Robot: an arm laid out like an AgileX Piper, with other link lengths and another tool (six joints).
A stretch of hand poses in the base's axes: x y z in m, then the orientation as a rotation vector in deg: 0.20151, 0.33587, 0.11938, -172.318, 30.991, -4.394; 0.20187, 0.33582, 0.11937, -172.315, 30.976, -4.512; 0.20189, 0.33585, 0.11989, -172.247, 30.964, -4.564; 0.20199, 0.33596, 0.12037, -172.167, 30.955, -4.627; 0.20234, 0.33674, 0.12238, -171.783, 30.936, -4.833; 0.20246, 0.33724, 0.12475, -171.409, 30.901, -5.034; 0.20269, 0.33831, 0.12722, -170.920, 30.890, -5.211; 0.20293, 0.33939, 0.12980, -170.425, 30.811, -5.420; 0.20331, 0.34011, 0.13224, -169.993, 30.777, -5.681; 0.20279, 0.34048, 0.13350, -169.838, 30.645, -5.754; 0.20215, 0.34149, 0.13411, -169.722, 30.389, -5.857; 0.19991, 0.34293, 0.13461, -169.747, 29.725, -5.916; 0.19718, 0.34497, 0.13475, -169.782, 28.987, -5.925; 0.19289, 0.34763, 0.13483, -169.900, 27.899, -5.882; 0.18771, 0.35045, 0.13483, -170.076, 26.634, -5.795; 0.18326, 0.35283, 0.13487, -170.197, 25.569, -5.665
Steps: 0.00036, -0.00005, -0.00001, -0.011, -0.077, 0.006; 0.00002, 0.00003, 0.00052, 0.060, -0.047, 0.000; 0.00010, 0.00011, 0.00048, 0.070, -0.056, -0.003; 0.00035, 0.00078, 0.00201, 0.346, -0.204, -0.029; 0.00012, 0.00050, 0.00237, 0.339, -0.201, -0.017; 0.00023, 0.00107, 0.00247, 0.450, -0.206, -0.042; 0.00024, 0.00108, 0.00258, 0.461, -0.233, 0.000; 0.00038, 0.00072, 0.00244, 0.385, -0.252, -0.026; -0.00052, 0.00037, 0.00126, 0.159, -0.086, 0.070; -0.00064, 0.00101, 0.00061, 0.134, -0.107, 0.154; -0.00224, 0.00144, 0.00050, 0.061, -0.082, 0.435; -0.00273, 0.00204, 0.00014, 0.066, -0.052, 0.488; -0.00429, 0.00266, 0.00008, 0.036, -0.028, 0.727; -0.00518, 0.00282, 0.00000, 0.001, 0.000, 0.850; -0.00445, 0.00238, 0.00004, 0.028, 0.033, 0.716
